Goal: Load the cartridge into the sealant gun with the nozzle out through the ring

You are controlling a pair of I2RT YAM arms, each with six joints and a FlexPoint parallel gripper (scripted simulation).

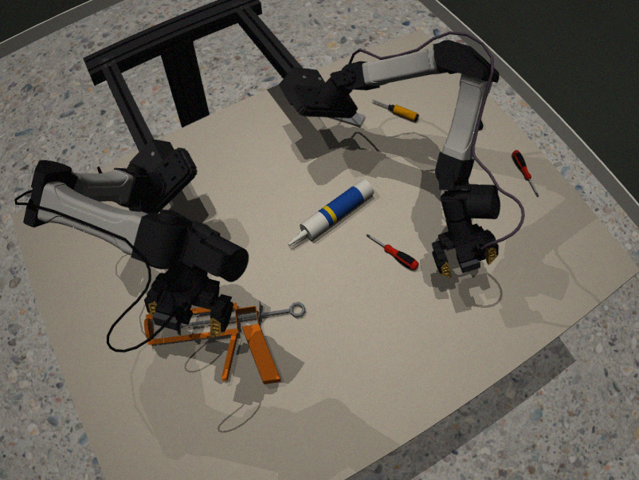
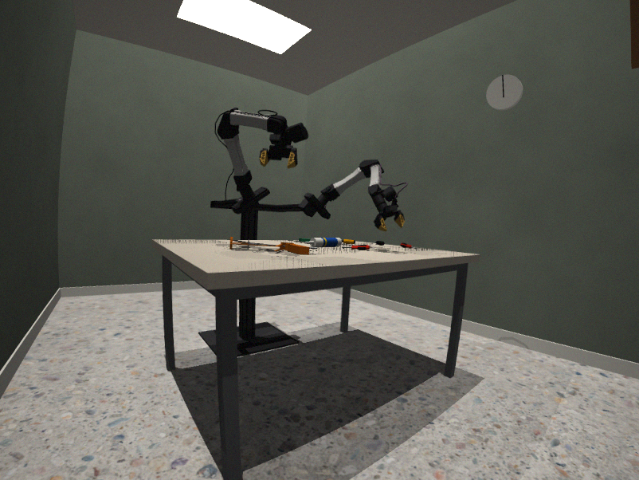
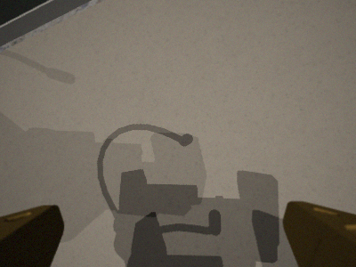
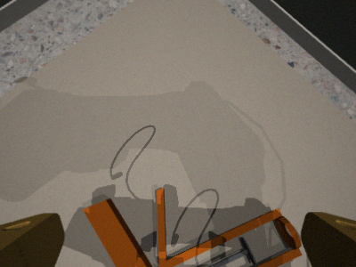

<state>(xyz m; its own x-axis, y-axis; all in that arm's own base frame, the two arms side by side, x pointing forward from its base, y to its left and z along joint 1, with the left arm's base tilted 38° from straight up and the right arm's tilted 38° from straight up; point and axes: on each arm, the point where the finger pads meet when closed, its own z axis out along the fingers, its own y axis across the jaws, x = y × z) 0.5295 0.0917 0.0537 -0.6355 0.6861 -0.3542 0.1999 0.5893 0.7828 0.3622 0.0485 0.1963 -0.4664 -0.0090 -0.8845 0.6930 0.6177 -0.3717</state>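
Note:
My right hand is 330 mm above the plunger rod, 120 mm to the right of it and 90 mm past it. Round my right hand: cartridge 460 mm to the left, 330 mm below, 210 mm behind; then thumb plate 340 mm below, 160 mm to the left, 80 mm behind; then green-handled tool 660 mm to the left, 520 mm behind, 340 mm below.

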